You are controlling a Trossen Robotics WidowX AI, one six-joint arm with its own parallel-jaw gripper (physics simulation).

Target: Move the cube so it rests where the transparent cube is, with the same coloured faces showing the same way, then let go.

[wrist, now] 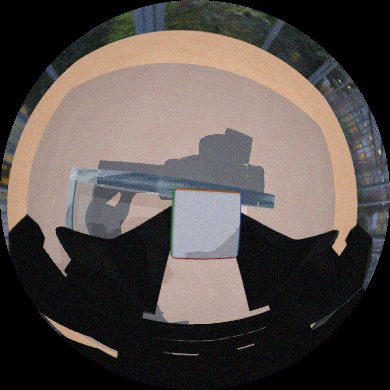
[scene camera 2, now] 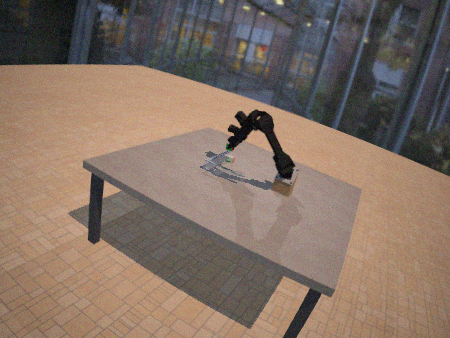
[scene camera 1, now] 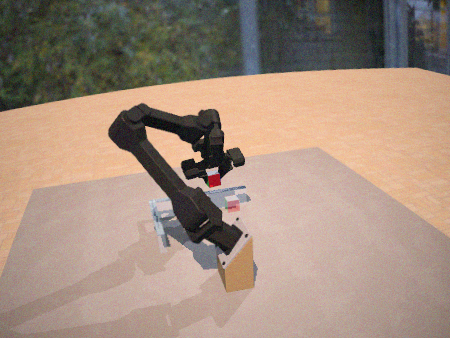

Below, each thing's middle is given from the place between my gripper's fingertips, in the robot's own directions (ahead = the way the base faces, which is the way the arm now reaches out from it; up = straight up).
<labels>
I see the L-shaped frame (scene camera 1: pixel 160 208) 8 cm below my hand, 8 cm behind it and 5 cm to the left of it.
</labels>
